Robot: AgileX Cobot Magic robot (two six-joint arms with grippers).
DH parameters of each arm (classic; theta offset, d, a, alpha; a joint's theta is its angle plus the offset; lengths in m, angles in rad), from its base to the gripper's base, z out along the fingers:
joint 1: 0 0.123 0 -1.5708
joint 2: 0.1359 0 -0.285 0
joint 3: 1.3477 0 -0.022 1.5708
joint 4: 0 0.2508 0 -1.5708
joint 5: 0 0 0.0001 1.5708
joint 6: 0 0.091 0 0
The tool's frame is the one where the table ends.
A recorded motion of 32 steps. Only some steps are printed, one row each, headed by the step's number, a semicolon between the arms.
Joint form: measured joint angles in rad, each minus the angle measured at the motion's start. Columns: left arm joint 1, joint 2, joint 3, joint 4, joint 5, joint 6; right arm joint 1, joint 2, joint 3, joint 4, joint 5, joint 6.
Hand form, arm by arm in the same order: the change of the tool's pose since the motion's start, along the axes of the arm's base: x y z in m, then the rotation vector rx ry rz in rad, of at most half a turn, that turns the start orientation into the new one. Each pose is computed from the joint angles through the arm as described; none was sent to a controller.
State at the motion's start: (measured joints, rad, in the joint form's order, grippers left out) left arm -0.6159 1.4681 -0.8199 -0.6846 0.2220 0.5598; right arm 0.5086 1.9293 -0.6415 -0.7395 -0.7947 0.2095
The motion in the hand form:
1: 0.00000 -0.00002 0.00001 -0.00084 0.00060 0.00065; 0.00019 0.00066 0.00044 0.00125 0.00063 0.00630
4: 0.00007 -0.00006 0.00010 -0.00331 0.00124 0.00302; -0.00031 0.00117 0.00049 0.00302 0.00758 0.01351
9: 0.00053 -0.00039 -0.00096 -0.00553 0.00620 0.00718; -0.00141 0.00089 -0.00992 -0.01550 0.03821 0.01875
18: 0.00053 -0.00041 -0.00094 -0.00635 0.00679 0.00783; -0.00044 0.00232 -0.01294 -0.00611 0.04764 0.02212
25: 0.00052 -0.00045 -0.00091 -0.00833 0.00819 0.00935; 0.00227 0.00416 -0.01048 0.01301 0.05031 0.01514
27: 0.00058 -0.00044 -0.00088 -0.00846 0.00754 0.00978; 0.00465 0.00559 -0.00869 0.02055 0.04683 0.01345
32: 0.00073 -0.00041 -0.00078 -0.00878 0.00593 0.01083; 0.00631 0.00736 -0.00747 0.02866 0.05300 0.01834
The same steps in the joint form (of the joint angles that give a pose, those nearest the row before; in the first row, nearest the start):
1: 0.0000 0.0000 0.0000 -0.0013 0.0000 0.0001; 0.0000 0.0000 -0.0034 -0.0102 0.0000 0.0068
4: 0.0000 0.0000 0.0000 -0.0045 -0.0012 0.0000; 0.0000 0.0000 -0.0049 -0.0248 0.0000 0.0207
9: 0.0000 0.0040 0.0000 -0.0107 -0.0028 0.0000; 0.0000 0.0322 -0.0049 -0.0331 0.0022 0.0247
18: 0.0000 0.0040 0.0000 -0.0118 -0.0027 -0.0001; 0.0000 0.0486 -0.0119 -0.0371 -0.0110 0.0323
25: 0.0000 0.0040 0.0000 -0.0148 -0.0027 0.0001; 0.0000 0.0485 -0.0233 -0.0371 -0.0177 0.0511
27: 0.0000 0.0040 0.0000 -0.0148 -0.0036 0.0001; 0.0000 0.0485 -0.0339 -0.0389 -0.0177 0.0587
32: 0.0000 0.0040 0.0000 -0.0147 -0.0055 0.0000; 0.0000 0.0501 -0.0452 -0.0548 -0.0177 0.0805

